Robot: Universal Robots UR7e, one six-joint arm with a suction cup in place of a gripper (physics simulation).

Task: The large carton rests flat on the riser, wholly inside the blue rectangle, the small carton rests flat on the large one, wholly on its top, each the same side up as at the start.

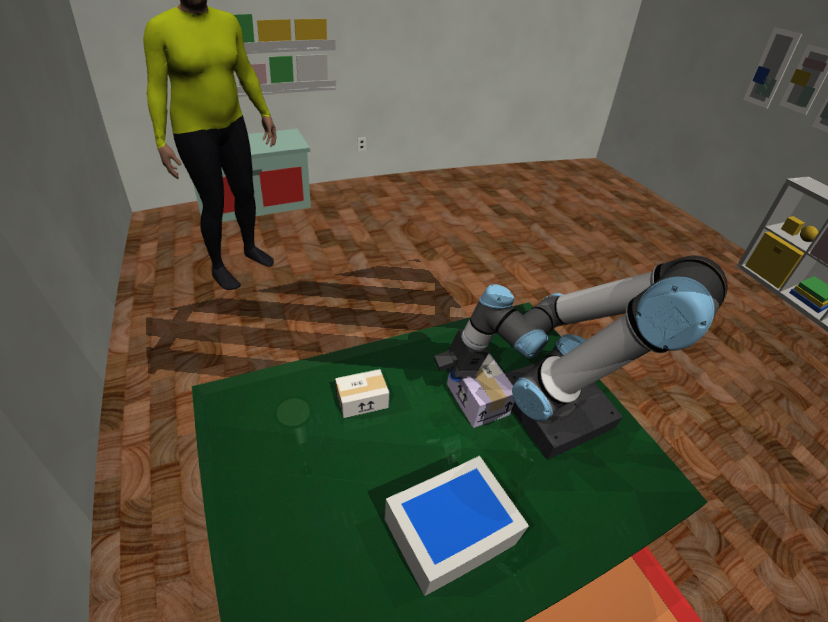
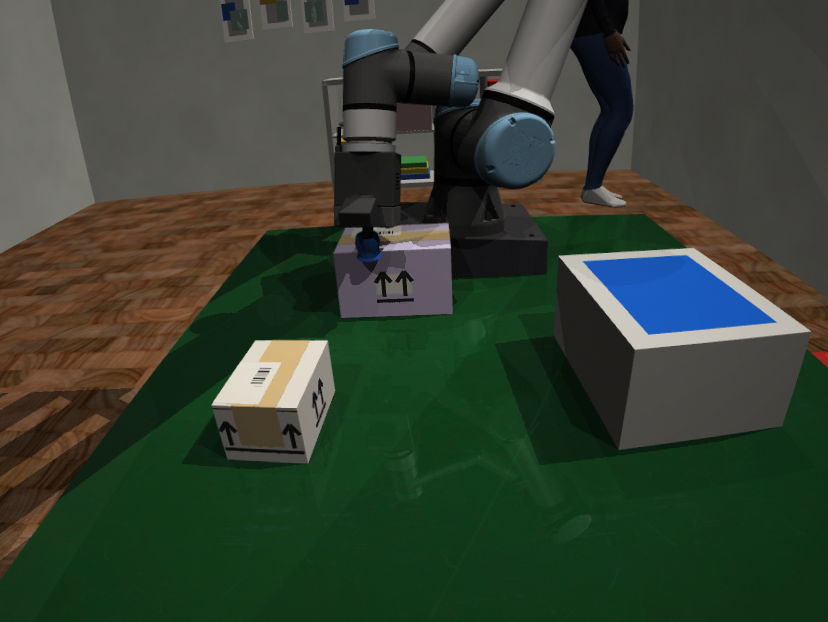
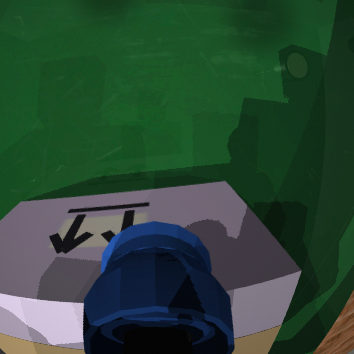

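Note:
The large lilac carton (image 1: 478,405) (image 2: 401,280) (image 3: 211,211) stands upright on the green mat, close to the arm's base, with its arrows pointing up. My suction cup (image 1: 461,367) (image 2: 367,251) (image 3: 158,291) presses down on its top near the front edge and looks squashed against it. The small white carton (image 1: 361,393) (image 2: 273,401) with tan tape stands upright on the mat to the left, apart from the large one. The white riser (image 1: 461,555) (image 2: 695,388) carries the blue rectangle (image 1: 456,514) (image 2: 676,290) on top, with nothing on it.
The arm's dark base (image 1: 575,421) (image 2: 494,247) stands right behind the large carton. A person in yellow (image 1: 199,100) stands beyond the mat. Another person (image 2: 605,100) walks behind the arm. A shelf unit (image 1: 807,184) stands at the right wall. An orange and red patch (image 1: 602,595) lies by the mat's near corner.

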